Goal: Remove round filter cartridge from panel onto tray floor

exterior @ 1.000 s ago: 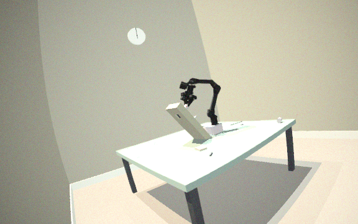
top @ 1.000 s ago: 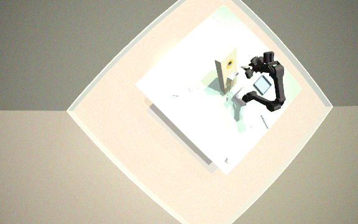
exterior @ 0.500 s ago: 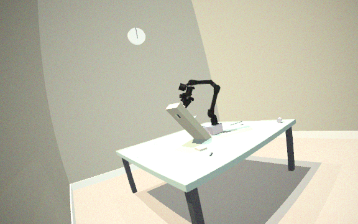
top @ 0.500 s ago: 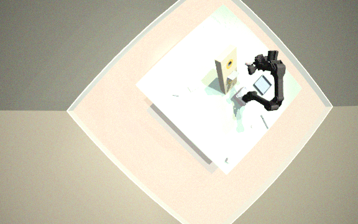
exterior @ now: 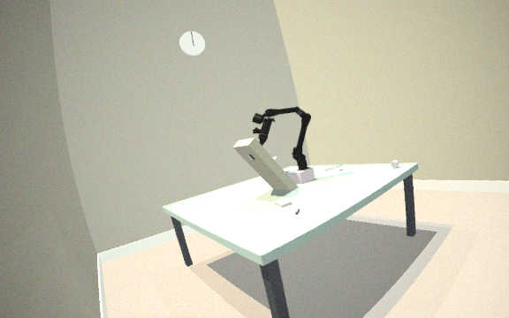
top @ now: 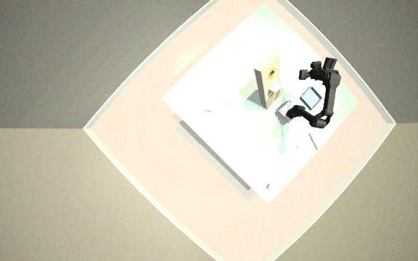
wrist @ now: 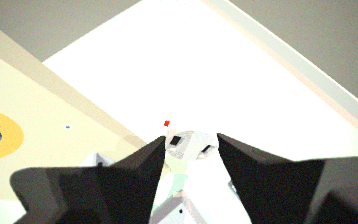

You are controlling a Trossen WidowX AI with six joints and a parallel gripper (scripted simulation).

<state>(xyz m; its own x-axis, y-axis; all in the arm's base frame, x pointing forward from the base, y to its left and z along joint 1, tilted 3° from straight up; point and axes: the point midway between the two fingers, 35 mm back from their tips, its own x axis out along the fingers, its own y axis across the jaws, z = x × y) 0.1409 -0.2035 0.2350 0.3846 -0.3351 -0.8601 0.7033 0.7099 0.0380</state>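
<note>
My gripper tip is now 27 cm past the grey-blue tray, 6 cm to the left of it and 27 cm above it. The rest, counted from my gripper tip: round white filter cartridge: right at my gripper tip.
</note>
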